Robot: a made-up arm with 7 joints.
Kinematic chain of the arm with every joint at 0, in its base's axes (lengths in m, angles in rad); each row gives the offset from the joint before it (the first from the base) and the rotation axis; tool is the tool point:
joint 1: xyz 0 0 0.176 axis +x
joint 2: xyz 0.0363 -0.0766 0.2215 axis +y
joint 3: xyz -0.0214 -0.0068 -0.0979 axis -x
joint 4: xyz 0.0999 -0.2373 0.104 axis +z
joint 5: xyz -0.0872 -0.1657 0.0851 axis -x
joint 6: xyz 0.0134 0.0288 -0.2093 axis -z
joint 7: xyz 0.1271 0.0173 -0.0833 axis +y
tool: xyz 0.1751 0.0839 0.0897
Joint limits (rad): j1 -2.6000..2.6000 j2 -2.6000..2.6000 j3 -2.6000..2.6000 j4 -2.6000..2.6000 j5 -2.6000..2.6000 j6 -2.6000..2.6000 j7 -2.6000..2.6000
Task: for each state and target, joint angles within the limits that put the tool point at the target. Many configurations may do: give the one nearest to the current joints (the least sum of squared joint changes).
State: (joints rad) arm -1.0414 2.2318 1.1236 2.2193 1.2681 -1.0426 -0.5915
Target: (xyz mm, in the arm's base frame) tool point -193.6 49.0 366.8
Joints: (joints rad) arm -1.2541 2.2984 1.1168 2.4122 1.4629 -0.7620 -0.6303
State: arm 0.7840 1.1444 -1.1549 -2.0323 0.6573 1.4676 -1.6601
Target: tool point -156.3 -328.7 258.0
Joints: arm 0.6743 1.1689 -1.0901 -2.2639 0.6799 1.4956 -1.6692
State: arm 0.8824 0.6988 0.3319 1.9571 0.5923 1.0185 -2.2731
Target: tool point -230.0 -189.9 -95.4
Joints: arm 0.8328 1.5147 -0.2100 1.6447 0.4938 0.7703 -2.6000
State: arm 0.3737 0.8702 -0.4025 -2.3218 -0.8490 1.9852 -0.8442
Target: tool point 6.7 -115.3 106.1
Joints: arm 0.6302 0.7221 -0.3942 -2.6000 -1.2504 2.1597 -0.5722
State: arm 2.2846 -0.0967 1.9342 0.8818 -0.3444 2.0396 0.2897
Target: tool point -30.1 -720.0 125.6
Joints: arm 1.9109 -0.3595 2.2648 0.6344 -0.4359 2.2691 0.2187
